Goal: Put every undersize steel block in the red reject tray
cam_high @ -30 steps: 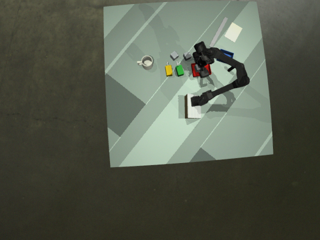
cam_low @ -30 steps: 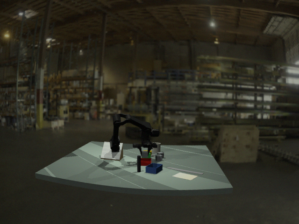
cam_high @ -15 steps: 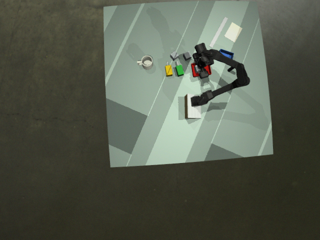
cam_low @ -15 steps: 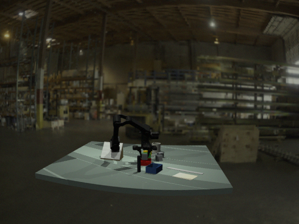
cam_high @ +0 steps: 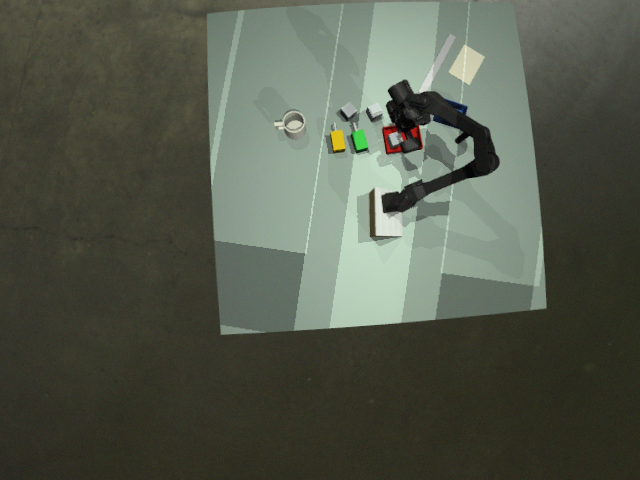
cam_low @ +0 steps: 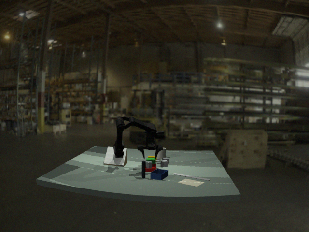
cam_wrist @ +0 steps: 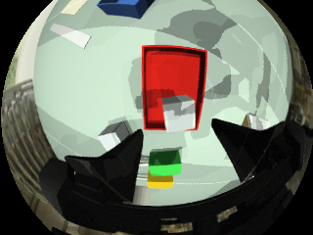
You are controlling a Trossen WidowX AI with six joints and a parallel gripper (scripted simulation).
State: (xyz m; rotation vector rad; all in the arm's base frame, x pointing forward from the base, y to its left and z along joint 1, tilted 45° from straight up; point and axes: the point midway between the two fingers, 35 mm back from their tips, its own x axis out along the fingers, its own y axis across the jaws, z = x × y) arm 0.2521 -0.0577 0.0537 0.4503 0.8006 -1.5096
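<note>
Right now the red reject tray is 7 cm below my gripper tip and 3 cm to the right of it. The rest, counted from my gripper tip: steel block 11 cm ahead, 6 cm to the left, 5 cm below; yellow block 22 cm to the left, 5 cm below, 4 cm ahead; green GO gauge 14 cm to the left, 5 cm below, 3 cm ahead.
</note>
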